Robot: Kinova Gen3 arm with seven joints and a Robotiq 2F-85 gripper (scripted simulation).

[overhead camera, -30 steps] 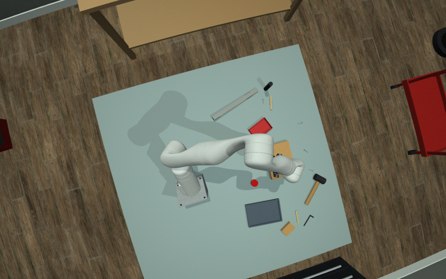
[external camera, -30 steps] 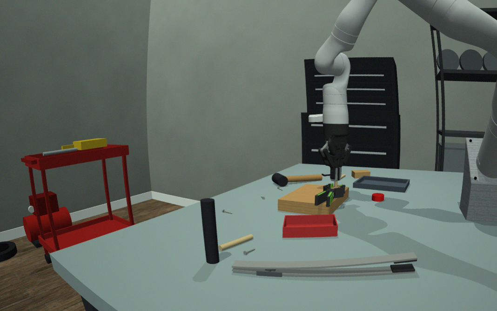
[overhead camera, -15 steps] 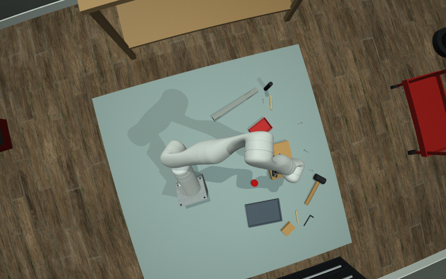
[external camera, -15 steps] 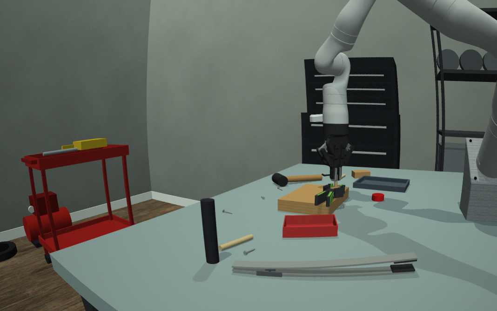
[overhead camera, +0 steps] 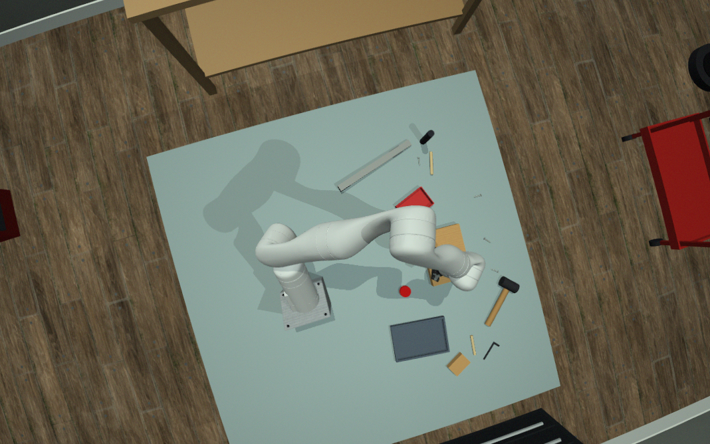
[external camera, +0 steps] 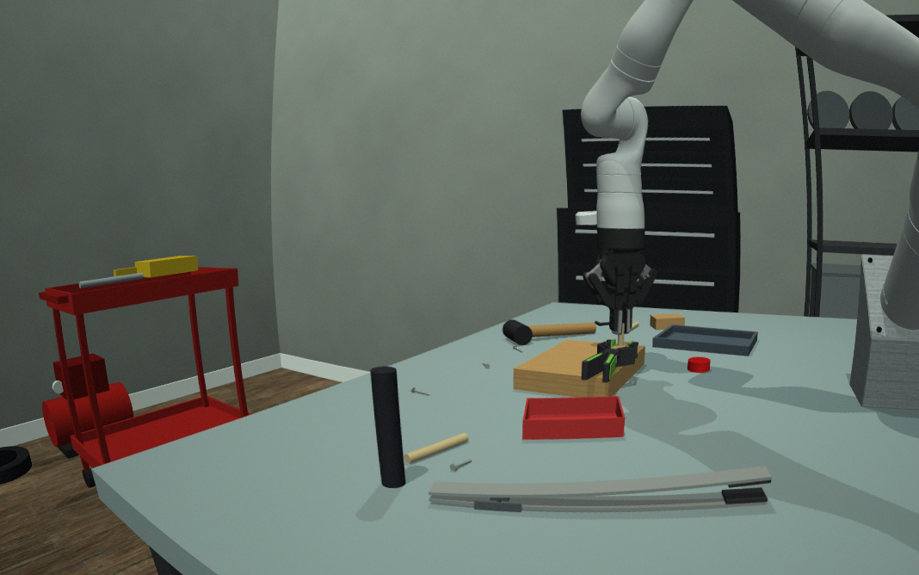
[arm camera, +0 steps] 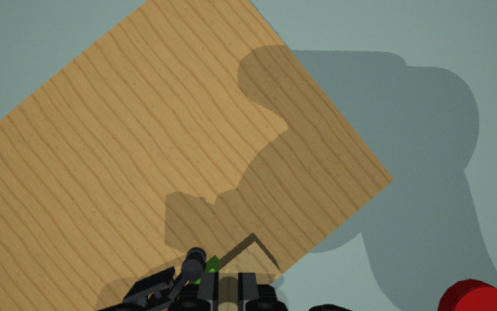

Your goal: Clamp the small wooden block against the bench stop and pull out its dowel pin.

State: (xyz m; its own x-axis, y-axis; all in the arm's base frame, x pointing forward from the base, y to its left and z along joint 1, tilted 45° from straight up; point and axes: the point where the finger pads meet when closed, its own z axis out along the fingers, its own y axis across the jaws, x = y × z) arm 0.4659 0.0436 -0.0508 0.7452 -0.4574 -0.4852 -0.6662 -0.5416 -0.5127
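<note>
The small wooden block is 50 mm below my hand. The rest, counted from my hand: dowel pin 20 mm below; then red puck 120 mm behind, 90 mm to the right, 80 mm below; then wooden bench board 50 mm ahead, 70 mm below.
</note>
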